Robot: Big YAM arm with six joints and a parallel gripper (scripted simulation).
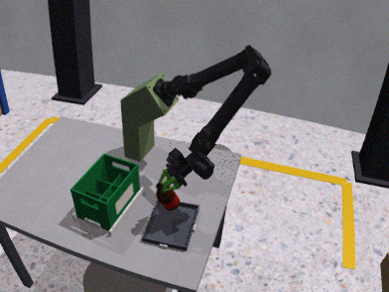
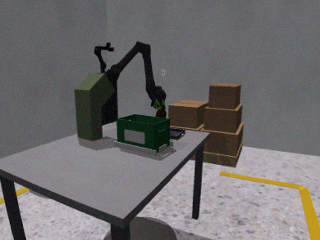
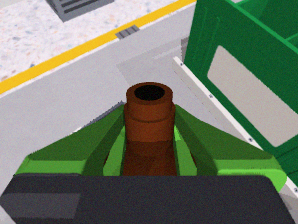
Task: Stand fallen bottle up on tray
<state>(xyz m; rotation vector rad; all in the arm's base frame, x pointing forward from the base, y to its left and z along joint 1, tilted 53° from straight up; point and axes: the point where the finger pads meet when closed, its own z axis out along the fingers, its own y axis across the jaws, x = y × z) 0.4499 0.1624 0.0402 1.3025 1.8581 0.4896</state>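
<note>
The brown bottle is 5 cm below my hand, 2 cm behind it and 1 cm to the left of it. The rest, counted from my hand: green crate 26 cm to the right, 12 cm below, 2 cm behind; dark tray 19 cm below, 5 cm to the left.
</note>
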